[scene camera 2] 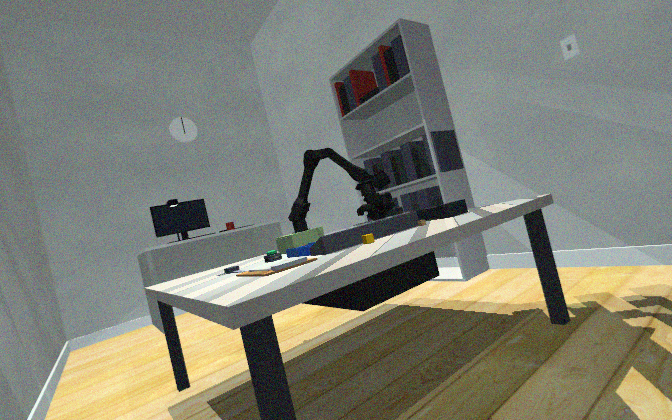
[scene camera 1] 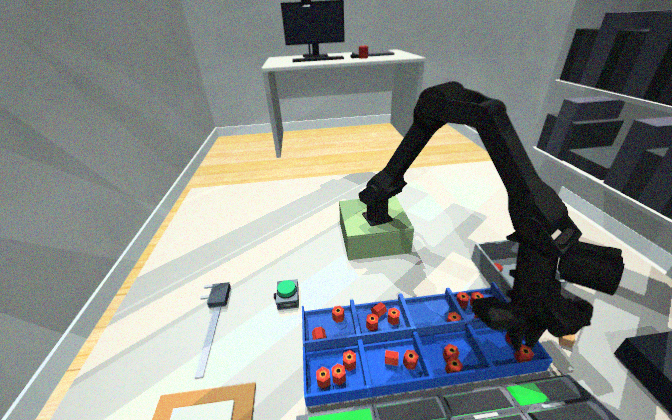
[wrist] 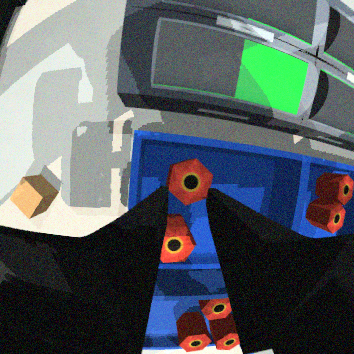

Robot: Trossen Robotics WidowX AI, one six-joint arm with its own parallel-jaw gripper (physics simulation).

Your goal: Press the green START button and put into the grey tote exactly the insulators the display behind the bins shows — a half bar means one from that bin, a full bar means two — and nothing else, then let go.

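Frame: origin at the arm's base, x right, y down, z ahead, level; centimetres.
Where they show: gripper, fingertip midpoint: [scene camera 1: 522, 348] [wrist: 187, 194]; arm's base, origin of the base link: [scene camera 2: 301, 231] [scene camera 1: 377, 217].
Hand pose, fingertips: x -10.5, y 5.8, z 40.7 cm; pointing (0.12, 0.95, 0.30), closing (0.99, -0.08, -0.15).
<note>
Things, the pixels of their top centre, and the offset from my fingertips. "spot": a spot on its surface instead.
- second insulator, middle of its top: [wrist: 173, 244] dx -1.1, dy -0.4, dz -2.8 cm
- grey tote, middle of its top: [scene camera 1: 518, 260] dx -14.3, dy -2.8, dz -16.3 cm
- green half bar, middle of its top: [wrist: 250, 50] [scene camera 1: 545, 390] dx +3.8, dy -2.0, dz +7.4 cm
- START button, middle of its top: [scene camera 1: 286, 285] [scene camera 2: 271, 250] dx +38.4, dy -1.5, dz -29.1 cm
- tan block, middle of its top: [wrist: 24, 197] [scene camera 1: 568, 335] dx -10.6, dy +0.6, dz +0.7 cm
- yellow cube, middle of its top: [scene camera 2: 367, 234] dx +31.4, dy -0.1, dz +14.8 cm
- caliper, middle of its top: [scene camera 1: 204, 318] [scene camera 2: 233, 267] dx +56.6, dy +0.7, dz -27.9 cm
- wood-edged board, surface spot: [scene camera 1: 205, 390] spot: dx +56.1, dy +2.0, dz -13.1 cm
- black tray, surface spot: [scene camera 1: 647, 360] spot: dx -15.6, dy -2.3, dz +9.5 cm
My gripper [scene camera 1: 524, 344] [wrist: 187, 194] is low in the end bin at the right of the blue bins [scene camera 1: 350, 391] [scene camera 2: 298, 250] [wrist: 220, 144]. Its fingertips are against both sides of a red insulator [scene camera 1: 525, 354] [wrist: 190, 181], which stands upright near the display side. A second insulator [wrist: 174, 245] in that bin is partly hidden by a finger. The grey tote [scene camera 1: 483, 261] is partly hidden behind the arm; a red insulator [scene camera 1: 498, 267] shows inside. The display [scene camera 2: 365, 233] [wrist: 137, 100] has a green half bar [scene camera 1: 527, 394] [wrist: 272, 76] beside this bin. The START button [scene camera 1: 287, 288] [scene camera 2: 271, 253] is green.
Other bins hold red insulators. A tan block [scene camera 1: 567, 341] [wrist: 34, 195] lies beyond the bins' end. A yellow cube [scene camera 2: 368, 238] lies in front of the display. A caliper [scene camera 1: 218, 295] and a wood-edged board [scene camera 1: 205, 390] lie left of the bins. A black tray [scene camera 1: 647, 360] is at right.
</note>
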